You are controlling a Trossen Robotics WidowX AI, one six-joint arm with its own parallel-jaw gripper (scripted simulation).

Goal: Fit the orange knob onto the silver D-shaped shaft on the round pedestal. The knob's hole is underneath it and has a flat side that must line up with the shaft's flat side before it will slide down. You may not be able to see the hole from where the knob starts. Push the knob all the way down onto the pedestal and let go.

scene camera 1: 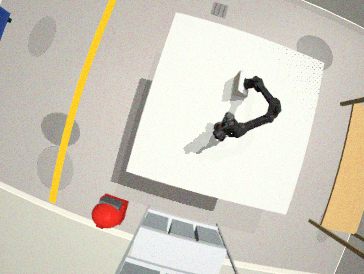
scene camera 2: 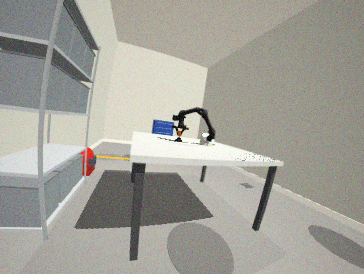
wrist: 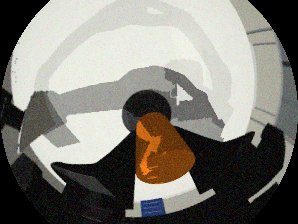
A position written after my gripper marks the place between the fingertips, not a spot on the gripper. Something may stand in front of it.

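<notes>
An orange knob [wrist: 162,156] is visible to me, and so is my gripper [wrist: 154,131].
</notes>
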